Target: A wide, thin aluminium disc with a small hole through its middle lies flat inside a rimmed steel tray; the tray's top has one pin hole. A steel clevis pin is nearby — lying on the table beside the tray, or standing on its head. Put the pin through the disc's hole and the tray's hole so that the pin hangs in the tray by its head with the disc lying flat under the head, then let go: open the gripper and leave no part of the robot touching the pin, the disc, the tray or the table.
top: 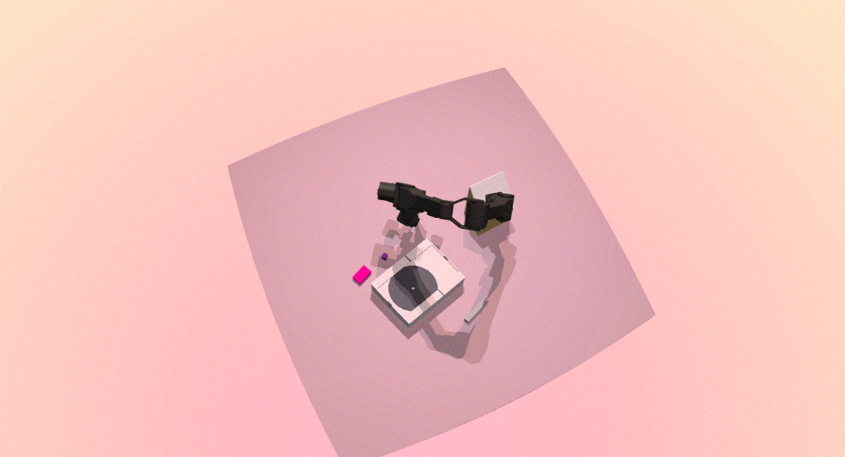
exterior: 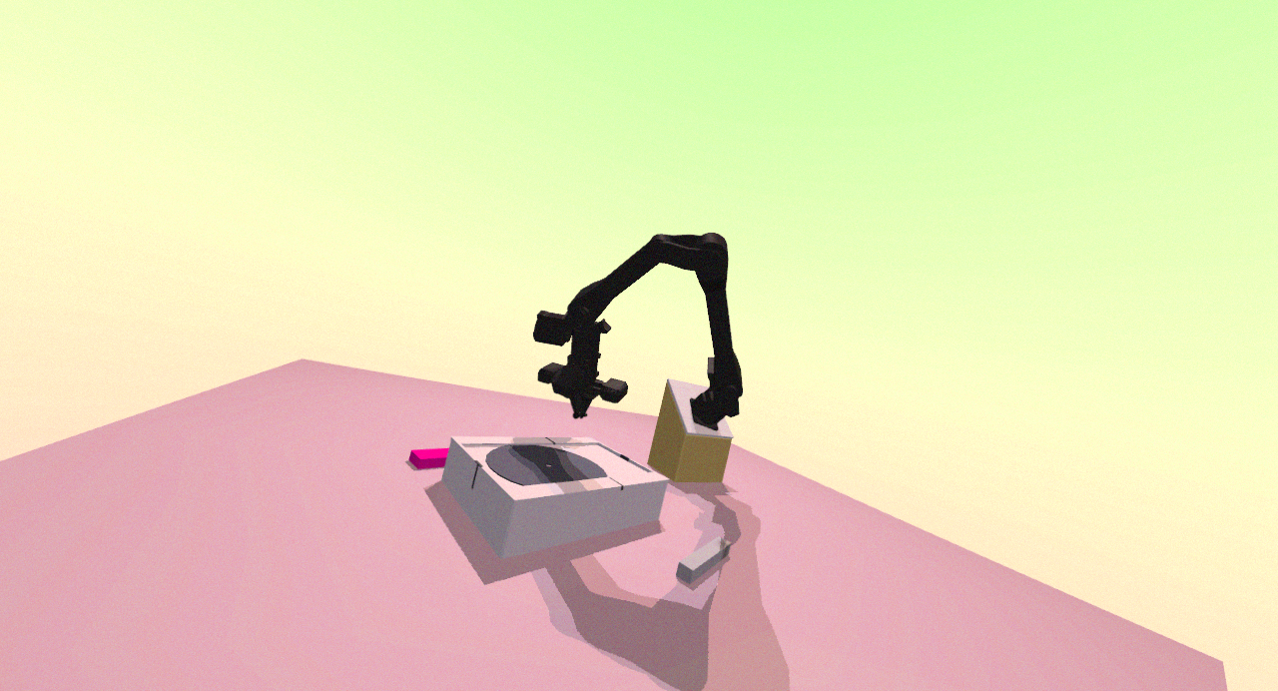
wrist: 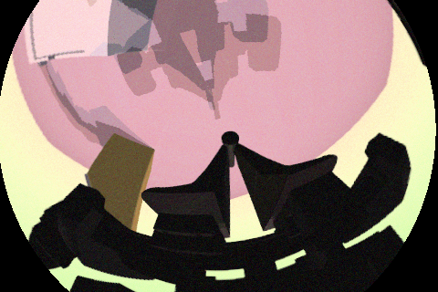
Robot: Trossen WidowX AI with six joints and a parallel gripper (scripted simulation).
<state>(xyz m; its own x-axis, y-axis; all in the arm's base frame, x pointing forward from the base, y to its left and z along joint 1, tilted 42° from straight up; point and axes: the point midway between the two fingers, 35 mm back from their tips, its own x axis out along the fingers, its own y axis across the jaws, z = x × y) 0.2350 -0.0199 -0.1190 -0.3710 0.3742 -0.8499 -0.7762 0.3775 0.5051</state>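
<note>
Right now my gripper tip is 100 mm short of the grey disc, 280 mm to the right of it and 10 mm above it. Also, from my gripper tip: steel tray: 80 mm ahead, 260 mm to the left, 20 mm below; purple cube: 160 mm ahead, 130 mm to the left, 50 mm below; clevis pin: 10 mm to the right.
</note>
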